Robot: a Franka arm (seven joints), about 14 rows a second.
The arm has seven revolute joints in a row. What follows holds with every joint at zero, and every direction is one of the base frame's.
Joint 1 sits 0.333 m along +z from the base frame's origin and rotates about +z.
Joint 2 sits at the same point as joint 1 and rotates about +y.
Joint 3 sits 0.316 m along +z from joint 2 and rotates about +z.
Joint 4 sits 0.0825 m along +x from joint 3 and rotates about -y.
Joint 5 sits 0.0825 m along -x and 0.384 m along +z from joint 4 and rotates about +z.
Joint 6 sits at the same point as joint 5 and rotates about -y.
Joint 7 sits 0.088 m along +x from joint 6 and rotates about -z.
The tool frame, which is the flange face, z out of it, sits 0.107 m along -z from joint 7; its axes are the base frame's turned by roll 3.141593, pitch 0 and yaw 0 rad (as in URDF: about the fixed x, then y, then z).
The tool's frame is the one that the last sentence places.
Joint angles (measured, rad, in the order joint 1, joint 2, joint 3, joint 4, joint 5, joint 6, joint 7), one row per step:
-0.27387, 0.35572, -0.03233, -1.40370, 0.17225, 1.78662, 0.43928
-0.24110, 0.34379, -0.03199, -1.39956, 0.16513, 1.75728, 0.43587
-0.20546, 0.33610, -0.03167, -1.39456, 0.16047, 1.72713, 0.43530
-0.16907, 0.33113, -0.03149, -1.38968, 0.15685, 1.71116, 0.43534
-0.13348, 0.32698, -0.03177, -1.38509, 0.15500, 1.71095, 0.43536
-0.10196, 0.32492, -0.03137, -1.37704, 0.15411, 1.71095, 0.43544
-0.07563, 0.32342, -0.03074, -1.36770, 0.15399, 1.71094, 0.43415
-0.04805, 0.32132, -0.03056, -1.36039, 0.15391, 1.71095, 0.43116
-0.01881, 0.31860, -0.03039, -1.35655, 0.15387, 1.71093, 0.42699
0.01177, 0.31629, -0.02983, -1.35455, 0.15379, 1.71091, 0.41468
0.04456, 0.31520, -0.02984, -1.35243, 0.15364, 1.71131, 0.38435
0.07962, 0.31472, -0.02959, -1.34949, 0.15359, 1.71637, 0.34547
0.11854, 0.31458, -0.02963, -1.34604, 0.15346, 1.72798, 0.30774
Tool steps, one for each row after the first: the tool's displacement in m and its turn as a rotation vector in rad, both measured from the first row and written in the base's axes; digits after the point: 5 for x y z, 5 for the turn. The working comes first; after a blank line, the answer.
Tool pose at each row, in the base's axes (x y z in m, rotation vector in rad; the steps are taken from these numbers as rounded here):
0.64530, -0.18514, 0.50614, -2.75971, 1.13109, -0.02510
0.64638, -0.16256, 0.51341, -2.78882, 1.07613, -0.00254
0.64775, -0.13823, 0.51823, -2.81502, 1.02114, 0.02699
0.65015, -0.11411, 0.52243, -2.83817, 0.96732, 0.03964
0.65330, -0.09116, 0.52733, -2.85631, 0.91605, 0.03043
0.65607, -0.07038, 0.53254, -2.87044, 0.86901, 0.01873
0.65808, -0.05275, 0.53802, -2.88107, 0.82667, 0.00553
0.65934, -0.03447, 0.54292, -2.89205, 0.78075, -0.00563
0.65972, -0.01507, 0.54657, -2.90354, 0.73101, -0.01243
0.65950, 0.00542, 0.54905, -2.91773, 0.66706, -0.01657
0.65889, 0.02701, 0.55083, -2.93674, 0.57420, -0.02161
0.65811, 0.05019, 0.55303, -2.95422, 0.46476, -0.03441
0.65700, 0.07569, 0.55588, -2.96663, 0.35170, -0.05657

0.00108, 0.02258, 0.00727, -0.00197, 0.01351, 0.04230
0.00245, 0.04691, 0.01209, -0.00095, 0.03082, 0.08416
0.00485, 0.07103, 0.01629, -0.00292, 0.03733, 0.12360
0.00800, 0.09398, 0.02119, -0.00738, 0.02944, 0.15916
0.01077, 0.11476, 0.02640, -0.01081, 0.01964, 0.19111
0.01278, 0.13239, 0.03188, -0.01333, 0.00869, 0.21934
0.01404, 0.15067, 0.03678, -0.01546, -0.00117, 0.25006
0.01442, 0.17007, 0.04043, -0.01684, -0.00845, 0.28357
0.01420, 0.19056, 0.04291, -0.01804, -0.01474, 0.32684
0.01359, 0.21215, 0.04469, -0.02033, -0.02296, 0.38952
0.01281, 0.23533, 0.04689, -0.02372, -0.03733, 0.46244
0.01170, 0.26083, 0.04974, -0.02828, -0.05831, 0.53677

